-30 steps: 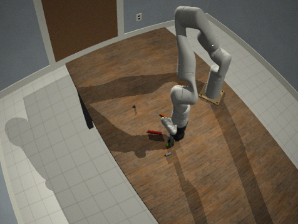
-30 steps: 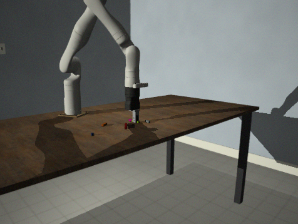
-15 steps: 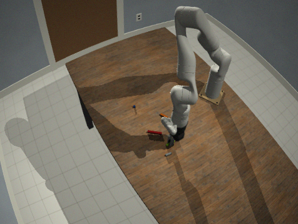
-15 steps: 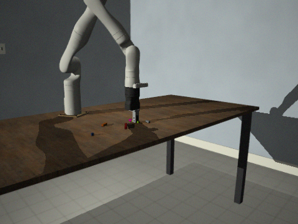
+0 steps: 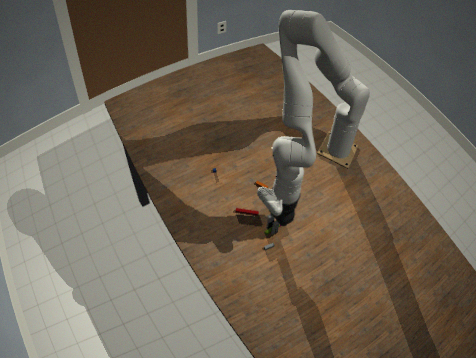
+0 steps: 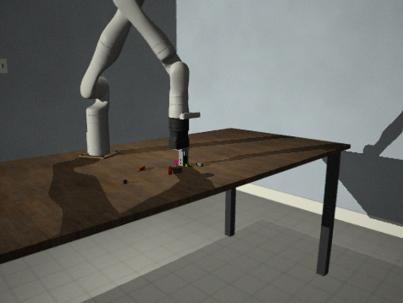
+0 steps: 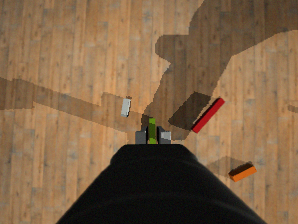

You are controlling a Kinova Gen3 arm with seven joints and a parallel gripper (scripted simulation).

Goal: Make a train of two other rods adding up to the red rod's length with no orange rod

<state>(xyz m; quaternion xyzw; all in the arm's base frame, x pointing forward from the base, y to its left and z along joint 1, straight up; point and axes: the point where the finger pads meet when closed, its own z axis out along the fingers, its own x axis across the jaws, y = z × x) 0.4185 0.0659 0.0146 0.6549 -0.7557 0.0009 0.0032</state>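
Now: hand 10 mm above the lime rod. The rest, counted from my hand: magenta rod (40 mm behind, 10 mm to the left, 10 mm below); grey rod (50 mm ahead, 40 mm to the left, 10 mm below); red rod (10 mm ahead, 100 mm to the right, 10 mm below).
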